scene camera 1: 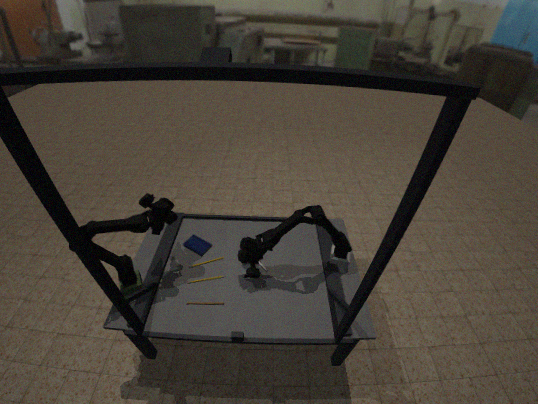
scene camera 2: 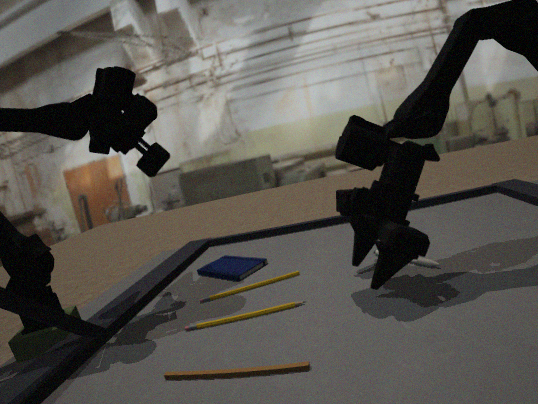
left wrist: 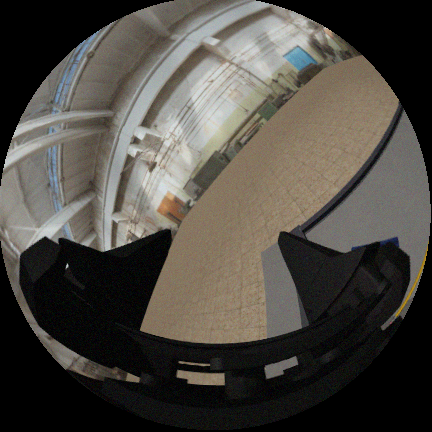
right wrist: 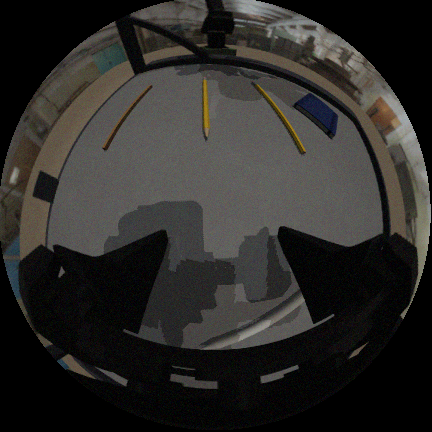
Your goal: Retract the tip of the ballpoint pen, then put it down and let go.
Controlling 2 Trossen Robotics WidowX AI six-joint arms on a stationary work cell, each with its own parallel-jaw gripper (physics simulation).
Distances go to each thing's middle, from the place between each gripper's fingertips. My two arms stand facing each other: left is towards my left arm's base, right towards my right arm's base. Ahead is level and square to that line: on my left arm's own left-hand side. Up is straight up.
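Scene:
Blue notebook (scene camera 2: 235, 268): 240 mm to the left of my right hand, 210 mm ahead of it, 10 mm below it. Green object (scene camera 2: 32, 345): 560 mm to the left of my right hand, 10 mm behind it and 10 mm above it. My right hand is 90 mm to the left of the ballpoint pen (right wrist: 280, 312), 40 mm short of it and 10 mm above it.
Relative to my left hand, the pen is 200 mm behind, 470 mm to the right and 320 mm below; the green object is 180 mm to the left, 260 mm behind and 300 mm below. My left gripper is 40 mm past the blue notebook, 140 mm to the left of it and 320 mm above it.

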